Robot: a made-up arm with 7 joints. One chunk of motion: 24 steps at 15 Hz.
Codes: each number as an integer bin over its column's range. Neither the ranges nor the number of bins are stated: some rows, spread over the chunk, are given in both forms.
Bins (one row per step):
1: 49 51 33 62 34 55
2: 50 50 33 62 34 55
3: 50 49 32 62 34 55
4: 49 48 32 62 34 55
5: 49 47 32 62 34 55
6: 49 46 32 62 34 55
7: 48 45 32 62 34 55
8: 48 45 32 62 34 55
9: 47 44 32 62 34 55
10: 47 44 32 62 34 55
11: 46 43 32 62 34 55
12: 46 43 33 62 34 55
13: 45 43 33 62 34 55
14: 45 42 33 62 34 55
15: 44 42 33 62 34 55
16: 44 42 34 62 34 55
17: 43 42 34 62 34 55
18: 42 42 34 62 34 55
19: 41 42 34 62 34 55
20: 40 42 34 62 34 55
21: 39 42 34 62 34 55
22: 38 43 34 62 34 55
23: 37 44 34 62 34 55
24: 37 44 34 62 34 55
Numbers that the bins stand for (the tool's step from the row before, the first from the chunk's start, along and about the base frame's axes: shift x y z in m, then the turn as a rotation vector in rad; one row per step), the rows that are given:
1: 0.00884 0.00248 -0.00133 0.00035 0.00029 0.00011
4: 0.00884 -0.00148 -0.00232 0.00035 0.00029 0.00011
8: 0.00752 -0.00545 -0.00232 0.00035 0.00029 0.00011
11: 0.00487 -0.00810 -0.00232 0.00035 0.00029 0.00011
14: 0.00355 -0.00942 -0.00133 0.00035 0.00029 0.00011
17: 0.00090 -0.00942 -0.00034 0.00035 0.00029 0.00011
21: -0.00439 -0.00942 -0.00034 0.00035 0.00029 0.00011
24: -0.00704 -0.00678 -0.00034 0.00035 0.00029 0.00011
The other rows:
2: 0.01016 0.00116 -0.00133 0.00035 0.00029 0.00011
3: 0.01016 -0.00016 -0.00232 0.00035 0.00029 0.00011
5: 0.00884 -0.00281 -0.00232 0.00035 0.00029 0.00011
6: 0.00884 -0.00413 -0.00232 0.00035 0.00029 0.00011
7: 0.00752 -0.00545 -0.00232 0.00035 0.00029 0.00011
9: 0.00619 -0.00678 -0.00232 0.00035 0.00029 0.00011
10: 0.00619 -0.00678 -0.00232 0.00035 0.00029 0.00011
12: 0.00487 -0.00810 -0.00133 0.00035 0.00029 0.00011
13: 0.00355 -0.00810 -0.00133 0.00035 0.00029 0.00011
15: 0.00222 -0.00942 -0.00133 0.00035 0.00029 0.00011
16: 0.00222 -0.00942 -0.00034 0.00035 0.00029 0.00011
18: -0.00042 -0.00942 -0.00034 0.00035 0.00029 0.00011
19: -0.00175 -0.00942 -0.00034 0.00035 0.00029 0.00011
20: -0.00307 -0.00942 -0.00034 0.00035 0.00029 0.00011
22: -0.00572 -0.00810 -0.00034 0.00035 0.00029 0.00011
23: -0.00704 -0.00678 -0.00034 0.00035 0.00029 0.00011

